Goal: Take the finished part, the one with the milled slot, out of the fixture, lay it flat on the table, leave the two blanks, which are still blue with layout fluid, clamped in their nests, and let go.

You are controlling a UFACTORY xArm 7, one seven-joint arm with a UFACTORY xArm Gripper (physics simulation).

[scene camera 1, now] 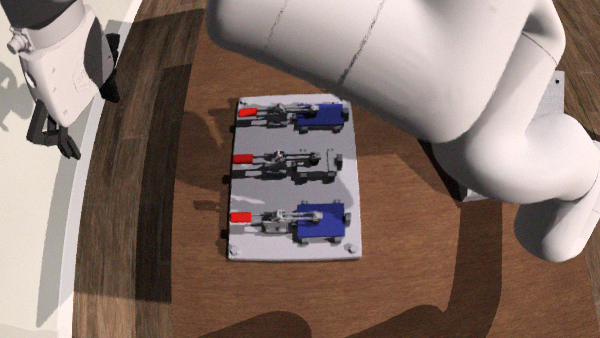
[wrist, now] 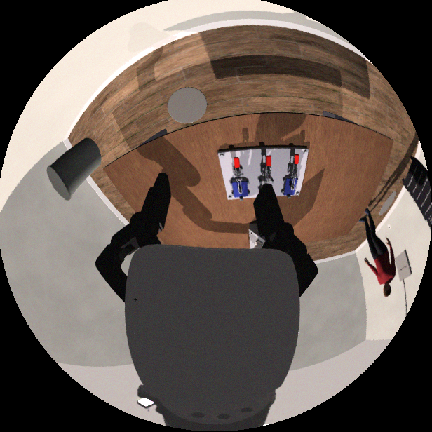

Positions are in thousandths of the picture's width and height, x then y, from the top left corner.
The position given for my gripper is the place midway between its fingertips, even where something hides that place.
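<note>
Scene camera 1 gives me my gripper (scene camera 1: 154, 374), and it also shows me a fixture plate (scene camera 1: 419, 567) and a finished part (scene camera 1: 548, 484). A blue blank (scene camera 1: 549, 342) is there too, as is another blue blank (scene camera 1: 556, 664). In the wrist view I see my gripper again (wrist: 497, 434), together with the fixture plate (wrist: 582, 369).
</note>
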